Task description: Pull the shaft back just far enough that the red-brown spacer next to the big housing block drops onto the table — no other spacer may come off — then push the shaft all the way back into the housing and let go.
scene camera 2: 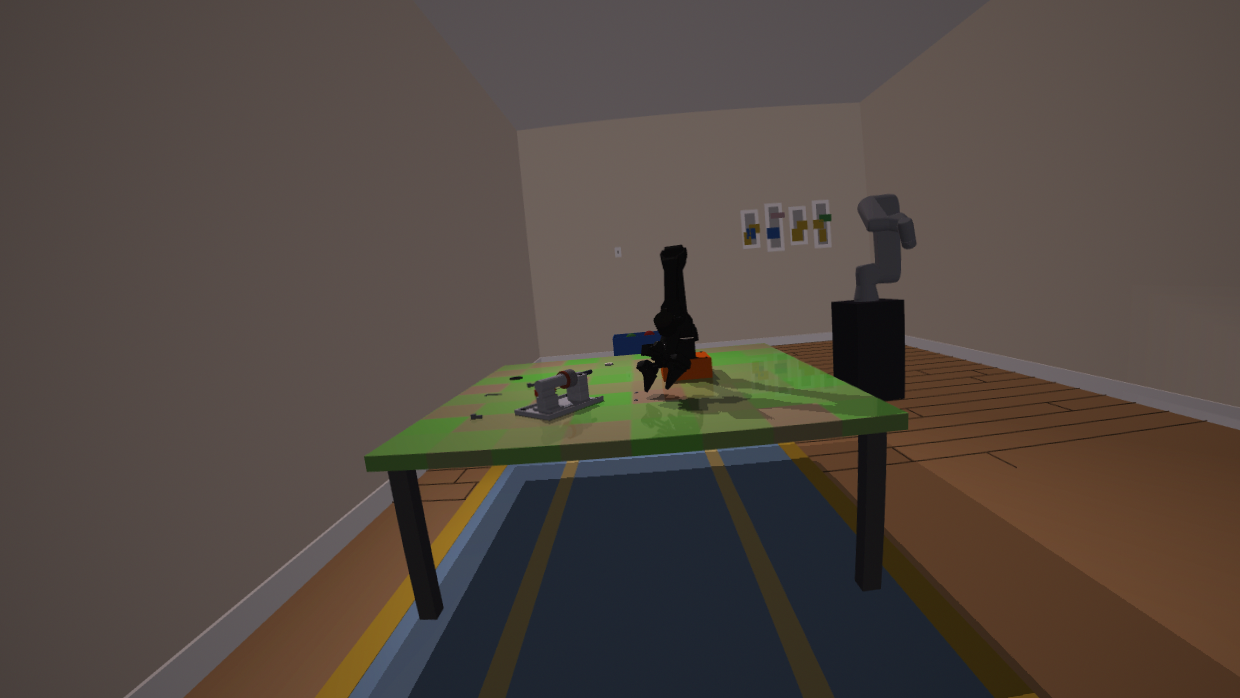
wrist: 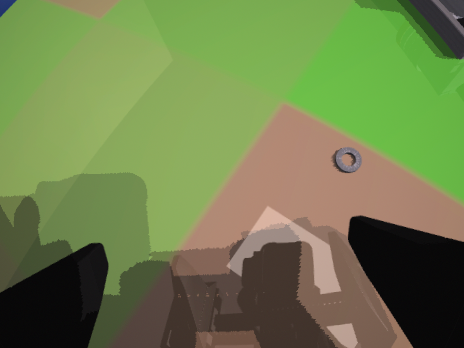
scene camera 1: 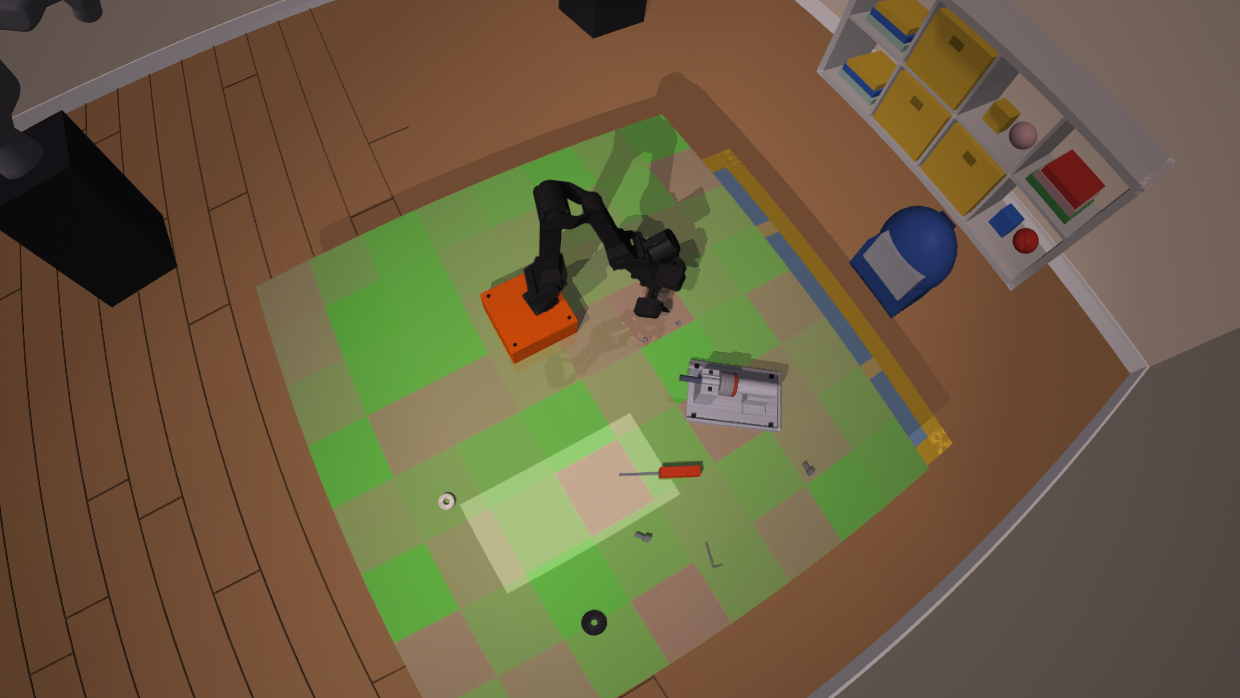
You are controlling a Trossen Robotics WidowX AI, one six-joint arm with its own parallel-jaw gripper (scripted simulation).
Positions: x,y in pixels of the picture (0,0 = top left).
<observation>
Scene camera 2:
my gripper: 656,390
housing block: 549,405
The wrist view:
my gripper: 231,244
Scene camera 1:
my gripper: 673,295
housing block: 756,405
</observation>
